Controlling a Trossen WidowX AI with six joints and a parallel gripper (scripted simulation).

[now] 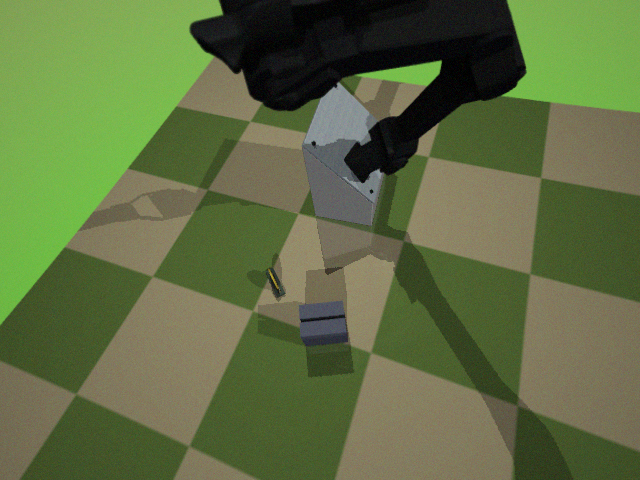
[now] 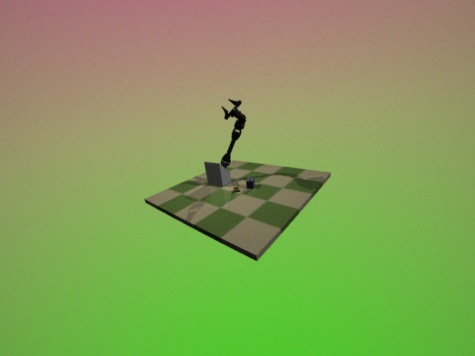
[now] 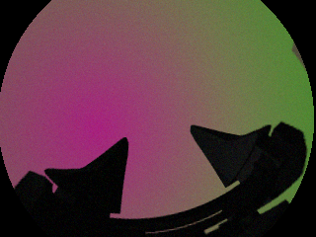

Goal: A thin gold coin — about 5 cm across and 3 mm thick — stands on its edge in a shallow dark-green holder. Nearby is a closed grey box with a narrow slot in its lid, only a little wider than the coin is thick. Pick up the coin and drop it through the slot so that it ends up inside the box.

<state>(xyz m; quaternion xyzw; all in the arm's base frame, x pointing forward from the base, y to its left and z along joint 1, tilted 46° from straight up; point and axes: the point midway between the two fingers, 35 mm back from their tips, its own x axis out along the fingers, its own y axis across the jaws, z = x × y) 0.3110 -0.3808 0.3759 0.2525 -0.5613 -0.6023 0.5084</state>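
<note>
The gold coin is 73 cm below my gripper tip, 8 cm ahead of it and 7 cm to the right of it.
</note>
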